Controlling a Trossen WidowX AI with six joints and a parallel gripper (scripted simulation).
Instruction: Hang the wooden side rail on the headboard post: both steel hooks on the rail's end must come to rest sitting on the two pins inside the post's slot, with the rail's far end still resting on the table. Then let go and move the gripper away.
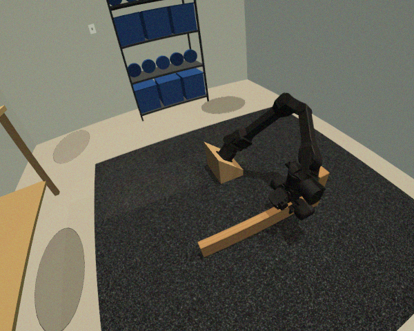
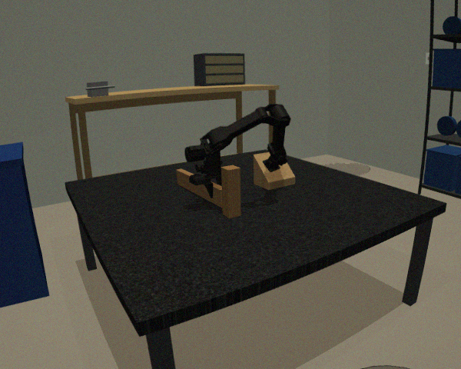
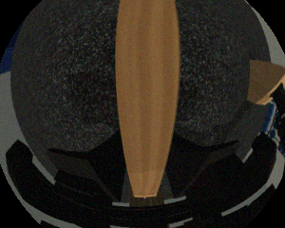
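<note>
Right now my gripper tip is 120 mm to the right of the headboard post, 50 mm below it and 20 mm short of it.
</note>
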